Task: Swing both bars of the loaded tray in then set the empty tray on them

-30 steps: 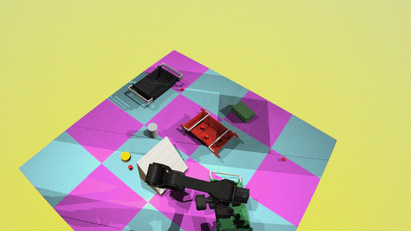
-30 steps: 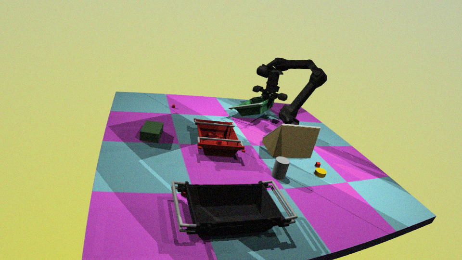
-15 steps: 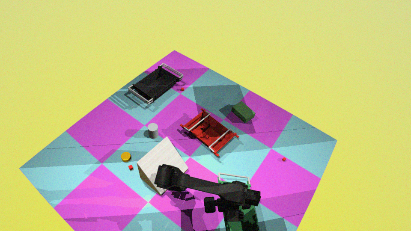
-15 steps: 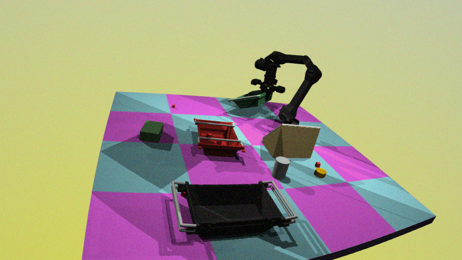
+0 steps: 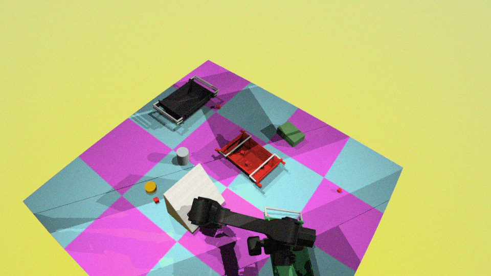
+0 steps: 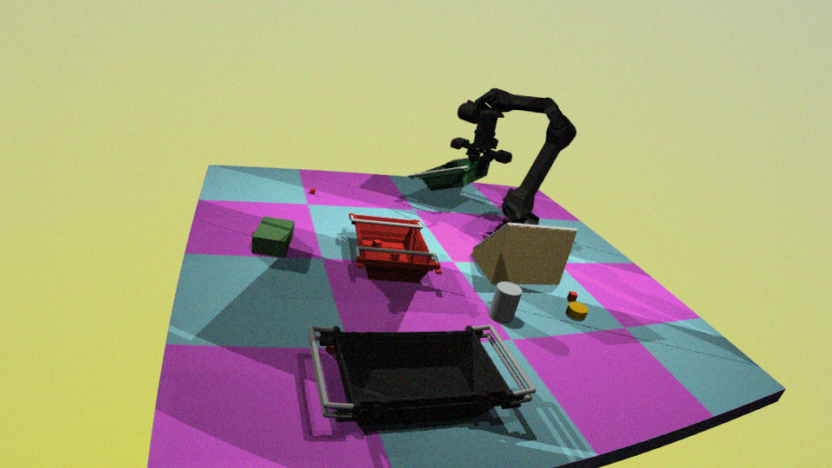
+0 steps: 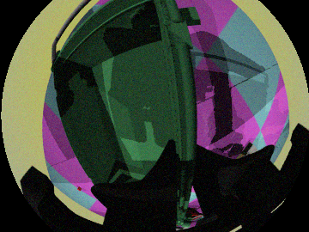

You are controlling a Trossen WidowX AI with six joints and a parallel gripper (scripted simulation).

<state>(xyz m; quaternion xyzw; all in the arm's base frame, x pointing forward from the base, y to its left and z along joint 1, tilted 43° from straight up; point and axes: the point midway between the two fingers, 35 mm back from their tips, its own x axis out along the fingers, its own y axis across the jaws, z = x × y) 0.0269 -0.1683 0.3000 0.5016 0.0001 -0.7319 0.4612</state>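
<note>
Now: the green tray 5 cm to the right of my gripper tip and 5 cm ahead of it. From my gripper tip the other things lie so: green block (62 cm ahead, 26 cm to the left, 10 cm below); then grey cylinder (57 cm to the left, 17 cm ahead, 9 cm below); then yellow disc (58 cm to the left, 11 cm below, 4 cm behind).
</note>
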